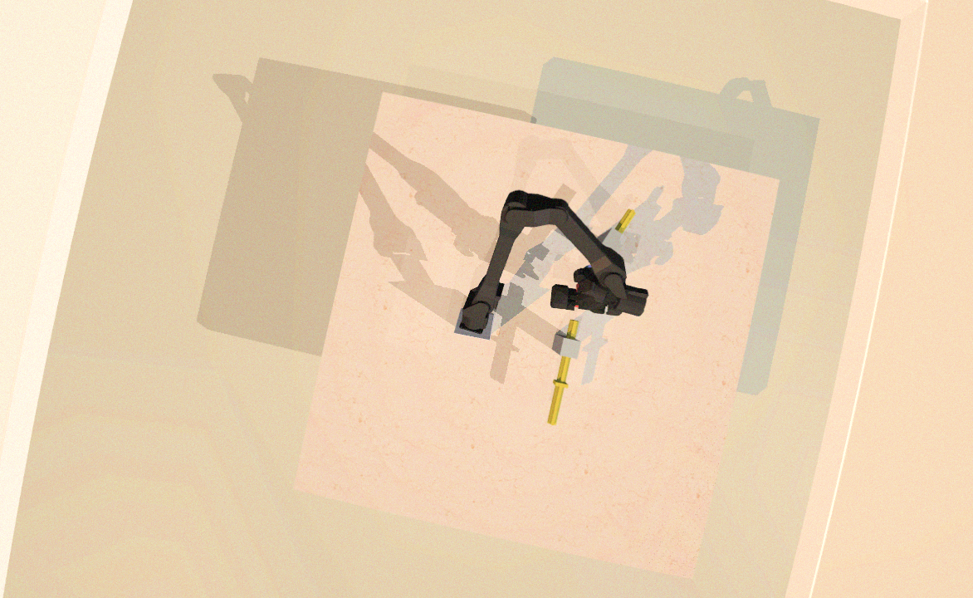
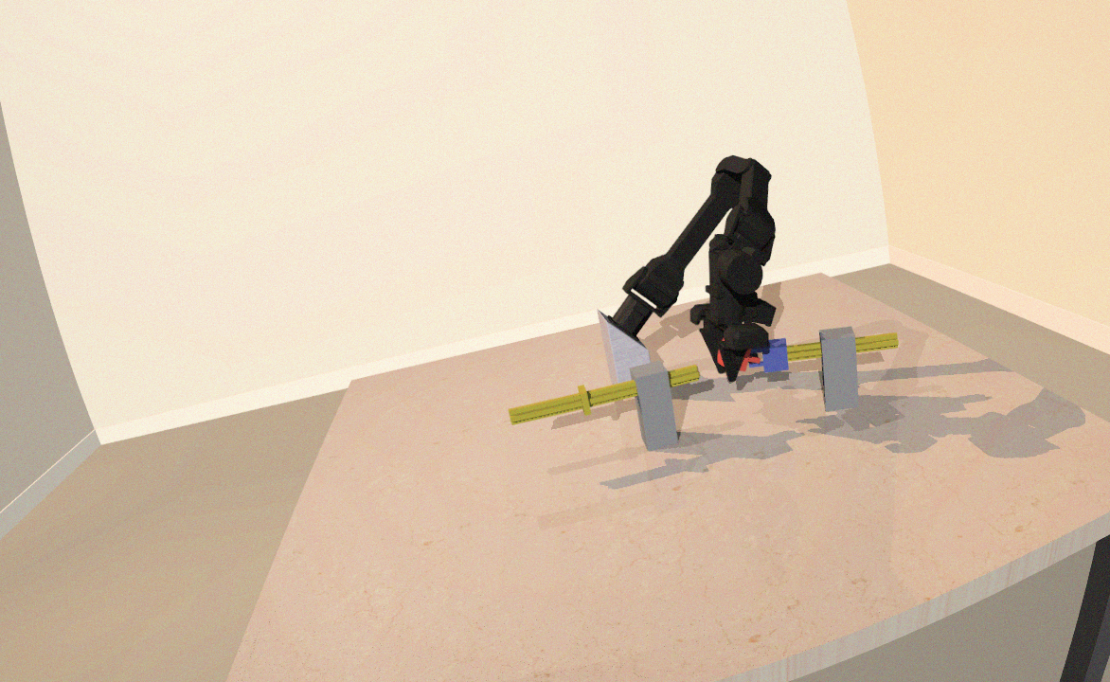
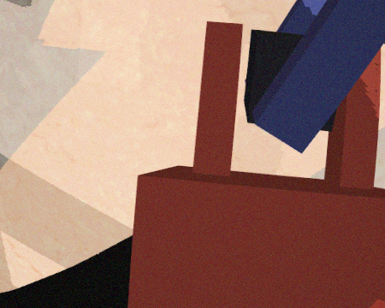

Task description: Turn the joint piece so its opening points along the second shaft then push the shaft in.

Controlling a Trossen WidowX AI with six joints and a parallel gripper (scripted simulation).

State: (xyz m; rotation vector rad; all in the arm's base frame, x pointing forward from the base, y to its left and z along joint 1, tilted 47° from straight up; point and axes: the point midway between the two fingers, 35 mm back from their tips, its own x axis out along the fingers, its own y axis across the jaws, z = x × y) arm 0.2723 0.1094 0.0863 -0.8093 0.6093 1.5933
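The red square joint piece is 2 cm to the left of my gripper tip and 3 cm above it.
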